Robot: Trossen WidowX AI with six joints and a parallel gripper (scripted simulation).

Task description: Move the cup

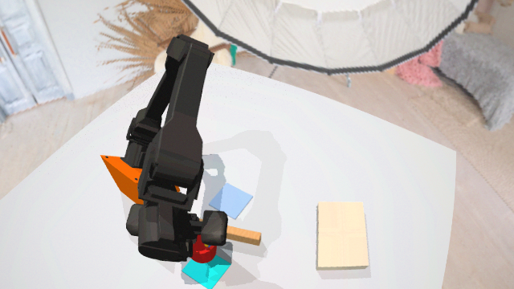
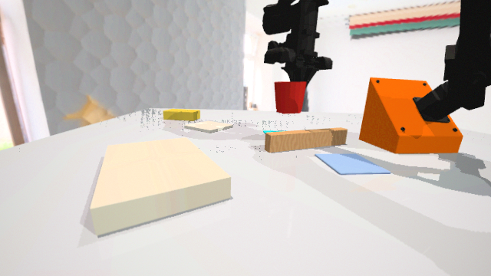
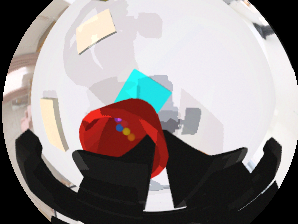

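Now: gripper tip 30 mm short of the cyan pad and 110 mm above it. Round my gripper tip: red cup 30 mm ahead, 10 mm to the left; wooden bar 100 mm to the left, 90 mm below; light blue pad 40 mm behind, 190 mm to the left, 110 mm below.
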